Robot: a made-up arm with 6 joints. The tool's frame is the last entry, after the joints. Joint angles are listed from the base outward. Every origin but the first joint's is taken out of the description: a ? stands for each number. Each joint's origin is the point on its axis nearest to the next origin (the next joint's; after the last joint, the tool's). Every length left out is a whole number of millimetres.
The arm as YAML. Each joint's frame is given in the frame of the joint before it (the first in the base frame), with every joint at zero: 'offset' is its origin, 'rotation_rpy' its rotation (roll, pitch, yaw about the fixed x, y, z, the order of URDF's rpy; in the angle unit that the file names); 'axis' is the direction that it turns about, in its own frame. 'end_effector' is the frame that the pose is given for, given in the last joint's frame.
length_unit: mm
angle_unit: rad
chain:
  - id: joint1
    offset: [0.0, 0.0, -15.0]
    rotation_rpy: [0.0, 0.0, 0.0]
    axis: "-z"
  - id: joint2
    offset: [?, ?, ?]
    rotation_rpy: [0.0, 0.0, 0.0]
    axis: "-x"
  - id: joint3
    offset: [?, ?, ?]
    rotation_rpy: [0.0, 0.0, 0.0]
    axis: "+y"
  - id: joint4
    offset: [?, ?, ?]
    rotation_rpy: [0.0, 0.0, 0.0]
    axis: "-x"
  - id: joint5
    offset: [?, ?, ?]
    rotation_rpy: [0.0, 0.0, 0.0]
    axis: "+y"
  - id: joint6
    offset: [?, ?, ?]
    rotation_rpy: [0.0, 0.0, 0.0]
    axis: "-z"
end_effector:
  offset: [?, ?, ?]
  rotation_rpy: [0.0, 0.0, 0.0]
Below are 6 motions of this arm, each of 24 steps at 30 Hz.
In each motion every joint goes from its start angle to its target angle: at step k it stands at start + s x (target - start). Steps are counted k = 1, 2, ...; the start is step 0. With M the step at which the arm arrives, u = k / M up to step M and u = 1 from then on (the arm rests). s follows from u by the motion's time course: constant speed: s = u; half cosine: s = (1 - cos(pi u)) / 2; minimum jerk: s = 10 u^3 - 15 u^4 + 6 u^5.
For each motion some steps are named. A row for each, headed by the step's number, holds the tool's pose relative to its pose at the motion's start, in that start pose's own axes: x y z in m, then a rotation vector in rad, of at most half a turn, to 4 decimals.
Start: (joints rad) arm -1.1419 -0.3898 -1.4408 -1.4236 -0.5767 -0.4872
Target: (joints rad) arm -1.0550 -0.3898 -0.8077 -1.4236 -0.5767 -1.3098
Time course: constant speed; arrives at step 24
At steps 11, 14, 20, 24:
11: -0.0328 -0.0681 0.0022 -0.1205 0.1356 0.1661
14: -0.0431 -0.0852 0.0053 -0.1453 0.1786 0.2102
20: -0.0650 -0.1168 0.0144 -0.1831 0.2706 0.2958
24: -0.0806 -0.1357 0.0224 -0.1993 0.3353 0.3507

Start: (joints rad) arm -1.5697 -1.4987 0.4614 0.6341 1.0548 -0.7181
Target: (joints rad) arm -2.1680 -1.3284 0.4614 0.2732 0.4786 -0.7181
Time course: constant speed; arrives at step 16
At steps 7, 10, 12, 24:
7: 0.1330 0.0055 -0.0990 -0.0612 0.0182 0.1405
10: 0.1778 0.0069 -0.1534 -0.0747 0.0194 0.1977
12: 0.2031 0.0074 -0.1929 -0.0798 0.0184 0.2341
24: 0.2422 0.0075 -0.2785 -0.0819 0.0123 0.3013

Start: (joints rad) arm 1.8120 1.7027 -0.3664 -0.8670 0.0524 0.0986
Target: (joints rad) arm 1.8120 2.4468 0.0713 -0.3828 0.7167 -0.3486
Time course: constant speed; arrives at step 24
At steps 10, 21, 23, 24:
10: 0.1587 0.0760 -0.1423 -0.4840 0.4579 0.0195
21: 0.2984 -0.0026 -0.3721 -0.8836 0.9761 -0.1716
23: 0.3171 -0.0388 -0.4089 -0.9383 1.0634 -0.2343
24: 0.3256 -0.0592 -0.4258 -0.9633 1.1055 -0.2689

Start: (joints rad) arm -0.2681 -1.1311 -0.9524 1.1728 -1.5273 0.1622
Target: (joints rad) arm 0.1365 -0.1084 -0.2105 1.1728 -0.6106 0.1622
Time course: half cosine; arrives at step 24
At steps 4, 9, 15, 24:
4: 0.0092 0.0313 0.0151 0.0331 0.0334 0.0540
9: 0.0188 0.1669 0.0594 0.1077 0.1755 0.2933
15: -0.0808 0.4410 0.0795 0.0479 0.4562 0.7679
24: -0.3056 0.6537 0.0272 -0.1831 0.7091 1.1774

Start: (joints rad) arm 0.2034 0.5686 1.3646 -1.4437 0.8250 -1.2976
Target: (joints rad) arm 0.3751 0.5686 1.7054 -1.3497 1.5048 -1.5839
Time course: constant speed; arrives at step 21
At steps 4, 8, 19, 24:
4: -0.0350 -0.0631 -0.0170 0.1488 -0.0347 0.0097
8: -0.0722 -0.1238 -0.0468 0.2995 -0.0825 0.0283
19: -0.1698 -0.2633 -0.1930 0.7136 -0.2782 0.1229
24: -0.1844 -0.2823 -0.2286 0.7876 -0.3234 0.1464

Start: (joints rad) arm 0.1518 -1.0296 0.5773 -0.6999 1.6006 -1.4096
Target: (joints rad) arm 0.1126 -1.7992 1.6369 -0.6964 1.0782 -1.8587
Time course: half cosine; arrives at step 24
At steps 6, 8, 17, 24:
6: 0.0064 -0.1017 -0.0203 0.0973 -0.0375 0.1526
8: 0.0199 -0.1747 -0.0461 0.1696 -0.0646 0.2516
17: 0.1837 -0.4968 -0.3467 0.5931 -0.2009 0.6460
24: 0.2530 -0.5551 -0.5075 0.7511 -0.2364 0.7288

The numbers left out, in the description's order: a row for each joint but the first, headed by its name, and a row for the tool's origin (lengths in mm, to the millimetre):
joint2: -69.0 147.0 0.0
joint3: 0.0 391.0 -117.0
joint4: 422.0 0.0 54.0
joint5: 0.0 -86.0 101.0
joint6: 29.0 0.0 381.0
tool: -56.0 -26.0 0.0

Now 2 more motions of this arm.
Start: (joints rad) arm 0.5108 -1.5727 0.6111 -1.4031 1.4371 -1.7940
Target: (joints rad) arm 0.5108 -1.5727 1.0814 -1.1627 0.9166 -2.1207
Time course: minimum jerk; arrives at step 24
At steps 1, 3, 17, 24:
1: -0.0002 0.0002 0.0000 -0.0004 -0.0002 0.0000
3: -0.0048 0.0037 0.0000 -0.0084 -0.0051 0.0004
17: -0.2031 0.1835 -0.0574 -0.4084 -0.1568 -0.0510
24: -0.2274 0.2120 -0.0761 -0.4685 -0.1618 -0.0735

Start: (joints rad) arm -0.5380 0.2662 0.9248 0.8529 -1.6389 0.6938
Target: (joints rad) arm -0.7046 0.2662 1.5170 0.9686 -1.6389 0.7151
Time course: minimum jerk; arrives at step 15
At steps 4, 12, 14, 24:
4: -0.0109 0.0042 -0.0030 0.0235 0.0653 0.0235
12: -0.1011 0.0304 -0.0145 0.1704 0.5048 0.1993
14: -0.1082 0.0319 -0.0146 0.1795 0.5345 0.2119
24: -0.1085 0.0320 -0.0146 0.1799 0.5359 0.2125

